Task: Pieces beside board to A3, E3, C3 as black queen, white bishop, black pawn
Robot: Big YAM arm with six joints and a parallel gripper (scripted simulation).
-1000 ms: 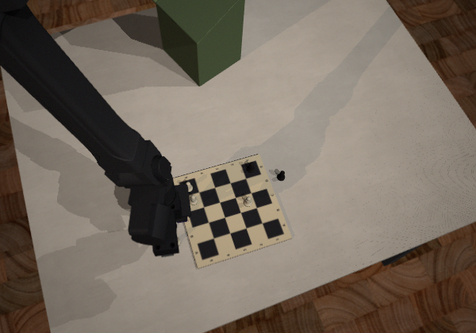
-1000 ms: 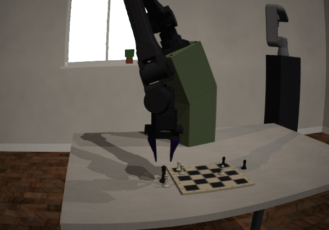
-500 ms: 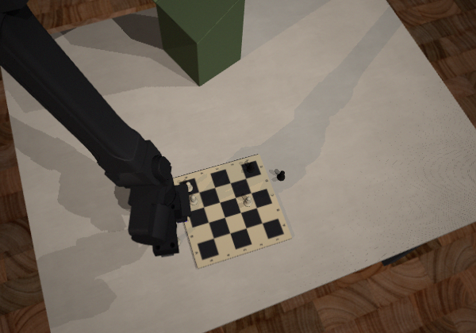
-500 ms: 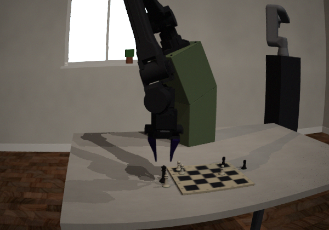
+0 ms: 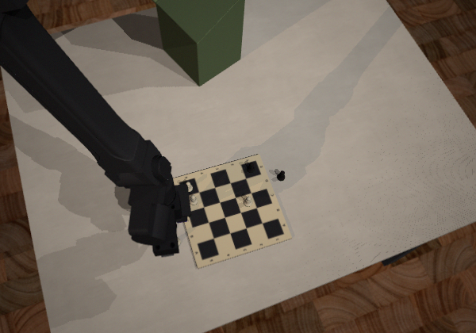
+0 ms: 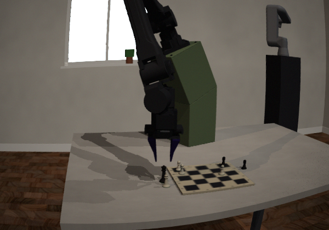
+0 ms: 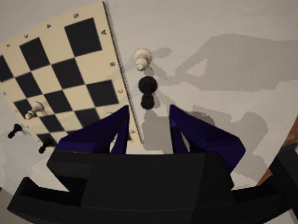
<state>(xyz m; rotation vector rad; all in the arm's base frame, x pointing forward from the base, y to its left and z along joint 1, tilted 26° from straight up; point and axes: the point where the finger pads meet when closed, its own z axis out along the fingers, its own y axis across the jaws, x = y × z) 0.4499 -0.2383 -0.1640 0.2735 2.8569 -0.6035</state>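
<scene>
The black queen lies 5 cm below my hand. Round my hand: chessboard 14 cm to the left, 7 cm below; then white bishop 3 cm ahead, 5 cm below.
</scene>
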